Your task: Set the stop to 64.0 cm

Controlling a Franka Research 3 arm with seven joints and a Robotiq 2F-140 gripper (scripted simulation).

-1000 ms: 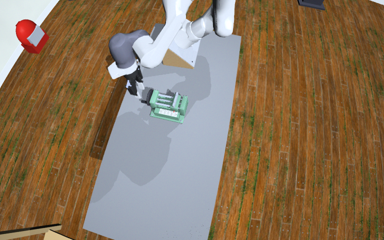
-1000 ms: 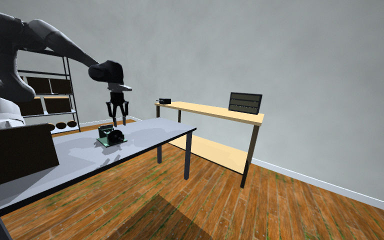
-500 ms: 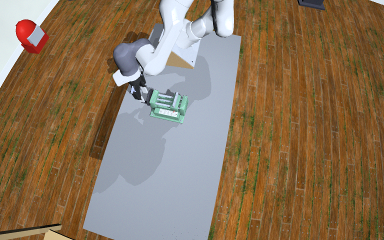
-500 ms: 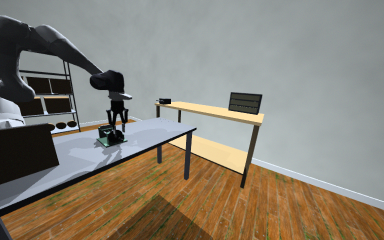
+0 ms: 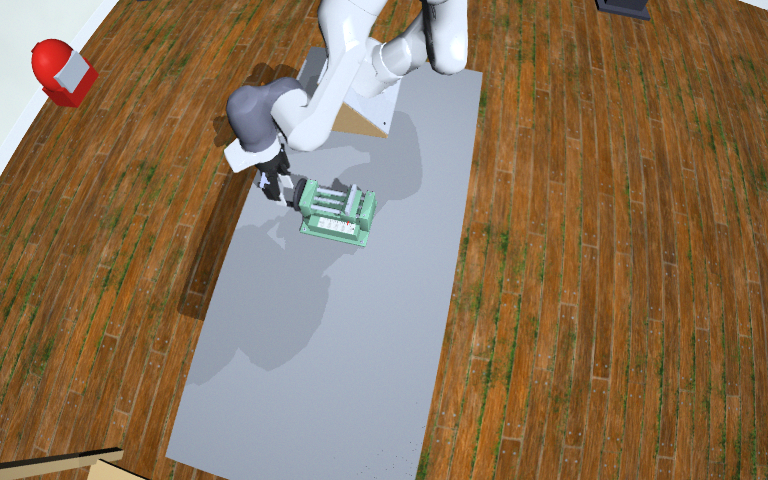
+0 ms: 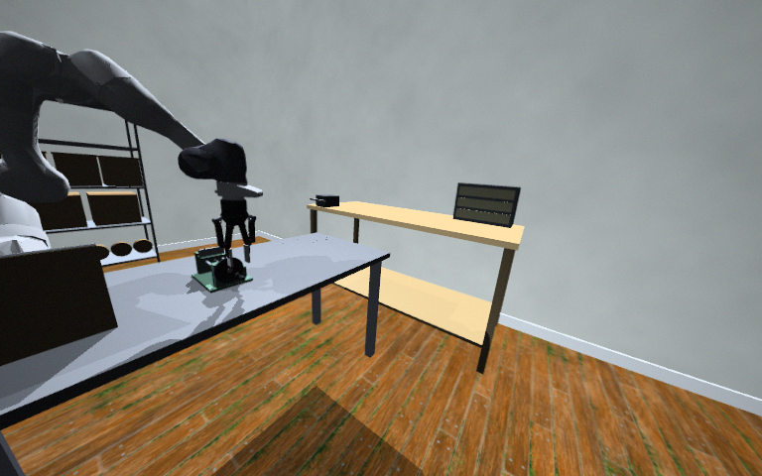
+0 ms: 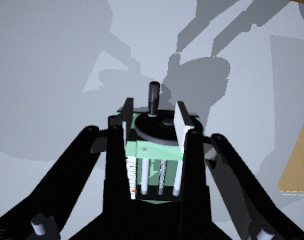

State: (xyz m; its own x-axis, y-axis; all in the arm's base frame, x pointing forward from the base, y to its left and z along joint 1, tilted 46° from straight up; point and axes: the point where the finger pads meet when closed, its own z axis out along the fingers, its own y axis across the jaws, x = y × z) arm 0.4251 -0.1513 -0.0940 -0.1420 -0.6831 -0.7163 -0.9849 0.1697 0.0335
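My gripper is now 2 cm to the right of the dark handwheel and 8 cm above it. The rest, counted from my hand: stop carriage 2 cm ahead, 19 cm to the left, 4 cm below.
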